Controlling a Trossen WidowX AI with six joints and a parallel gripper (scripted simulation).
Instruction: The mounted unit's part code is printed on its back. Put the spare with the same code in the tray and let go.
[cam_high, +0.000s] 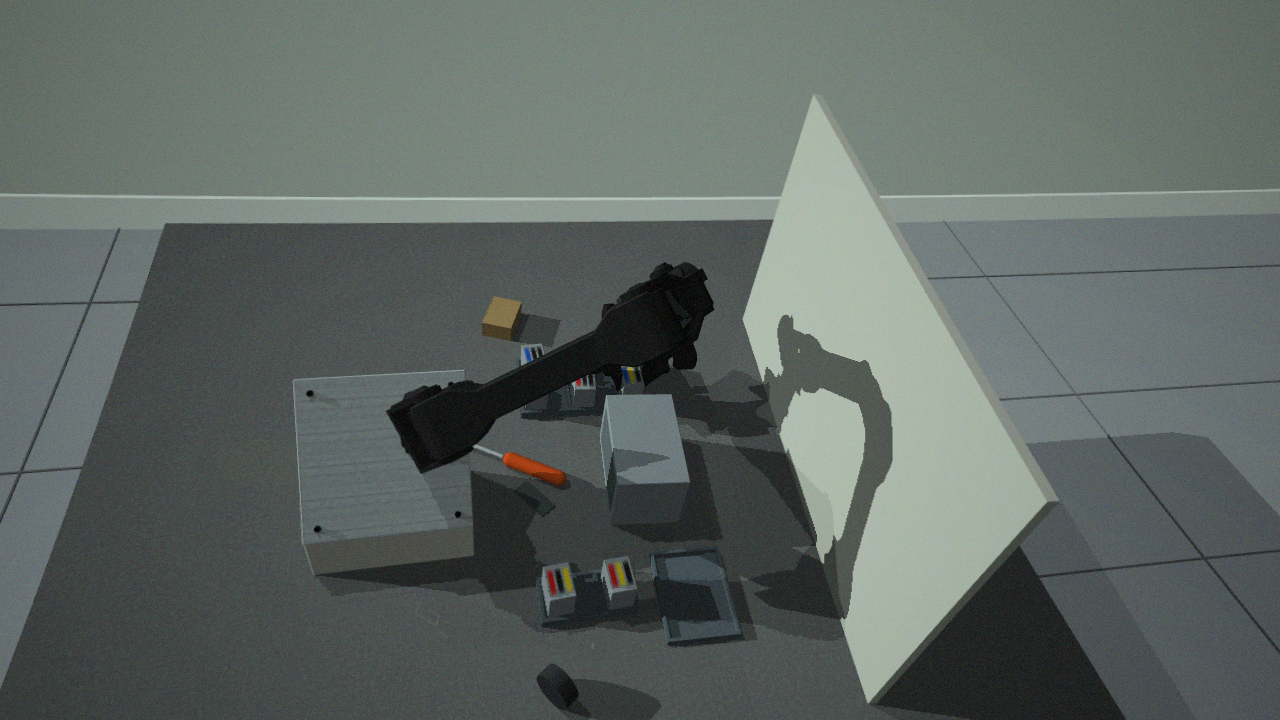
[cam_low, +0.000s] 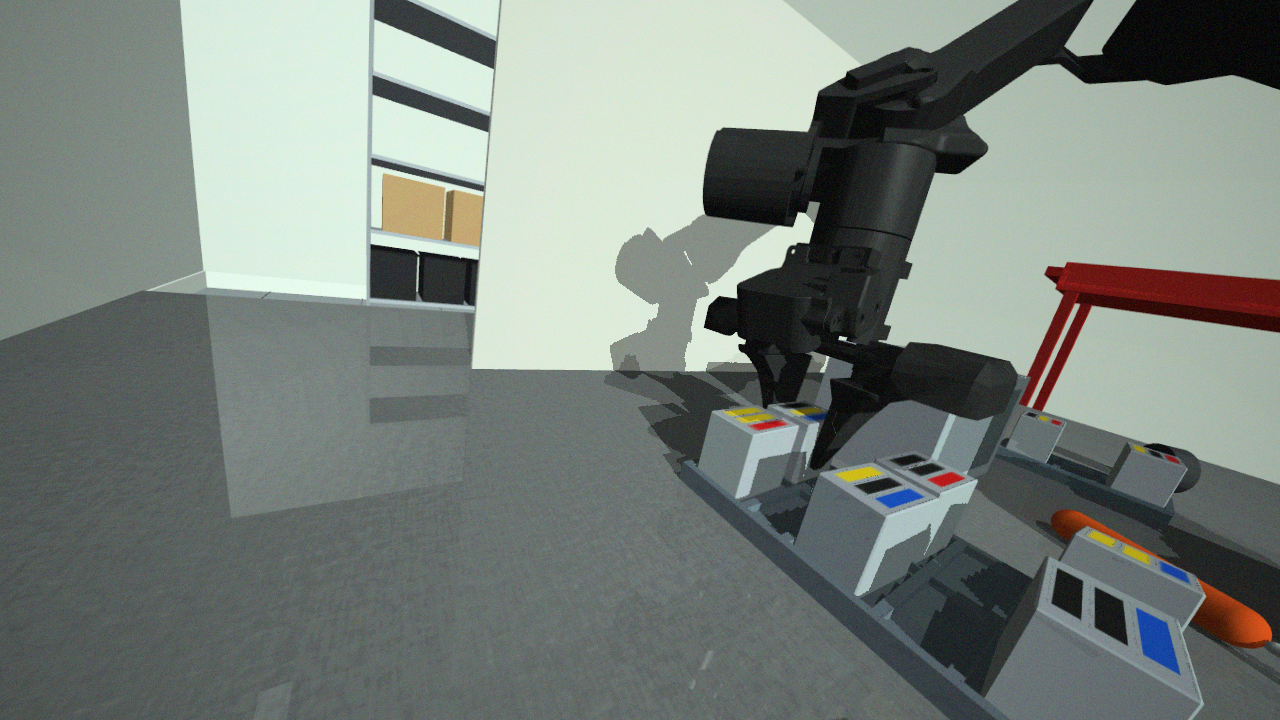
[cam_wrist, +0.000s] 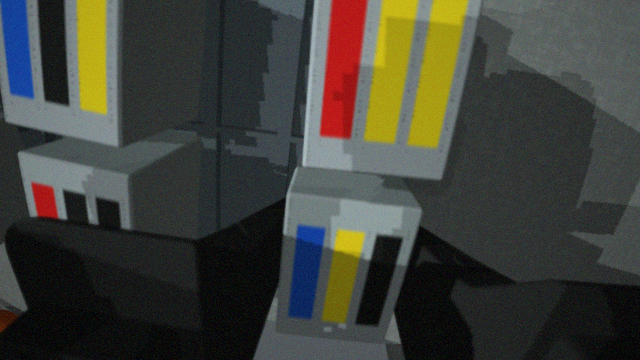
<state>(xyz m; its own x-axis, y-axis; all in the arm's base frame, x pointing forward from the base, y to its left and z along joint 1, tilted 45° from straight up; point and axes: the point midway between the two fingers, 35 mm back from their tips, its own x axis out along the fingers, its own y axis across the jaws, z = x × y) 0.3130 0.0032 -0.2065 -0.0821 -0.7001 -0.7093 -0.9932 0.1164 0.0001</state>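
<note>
My gripper tip is 36 cm to the left of the grey tray, 2 cm above it and 1 cm past it. The rest, counted from my gripper tip: tan block 20 cm to the left, 18 cm behind; then mounted unit 15 cm to the right, 3 cm behind, 3 cm above; then beige panel 22 cm ahead, 21 cm above, 20 cm to the right.
</note>
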